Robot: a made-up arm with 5 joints.
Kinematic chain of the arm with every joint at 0, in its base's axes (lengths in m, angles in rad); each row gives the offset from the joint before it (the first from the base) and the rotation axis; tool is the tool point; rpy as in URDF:
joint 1: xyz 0 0 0.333 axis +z
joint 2: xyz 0 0 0 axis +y
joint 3: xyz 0.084 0 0.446 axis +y
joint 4: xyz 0.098 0 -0.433 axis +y
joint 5: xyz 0.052 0 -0.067 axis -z
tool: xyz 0 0 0 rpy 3.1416 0 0
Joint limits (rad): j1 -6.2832..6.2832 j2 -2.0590..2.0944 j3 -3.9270..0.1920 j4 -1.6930..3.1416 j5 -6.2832..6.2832
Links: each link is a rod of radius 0.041 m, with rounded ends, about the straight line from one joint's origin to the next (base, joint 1, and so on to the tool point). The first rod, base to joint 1, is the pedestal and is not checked.
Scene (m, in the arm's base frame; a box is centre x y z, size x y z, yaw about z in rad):
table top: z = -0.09
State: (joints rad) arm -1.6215 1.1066 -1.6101 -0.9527 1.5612
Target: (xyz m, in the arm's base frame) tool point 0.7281 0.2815 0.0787
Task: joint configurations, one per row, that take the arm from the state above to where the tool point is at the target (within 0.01 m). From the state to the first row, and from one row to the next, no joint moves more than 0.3 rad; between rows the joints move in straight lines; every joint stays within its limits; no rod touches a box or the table.
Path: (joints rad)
1: -1.3372 1.1225 -1.6098 -0.9494 1.5612
2: -1.0528 1.1384 -1.6095 -0.9461 1.5612
3: -0.7685 1.1544 -1.6092 -0.9427 1.5612
4: -0.4841 1.1703 -1.6089 -0.9394 1.5612
5: -0.1998 1.1862 -1.6086 -0.9361 1.5612
6: 0.0846 1.2021 -1.6083 -0.9328 1.5612
7: 0.3689 1.2181 -1.6080 -0.9295 1.5612

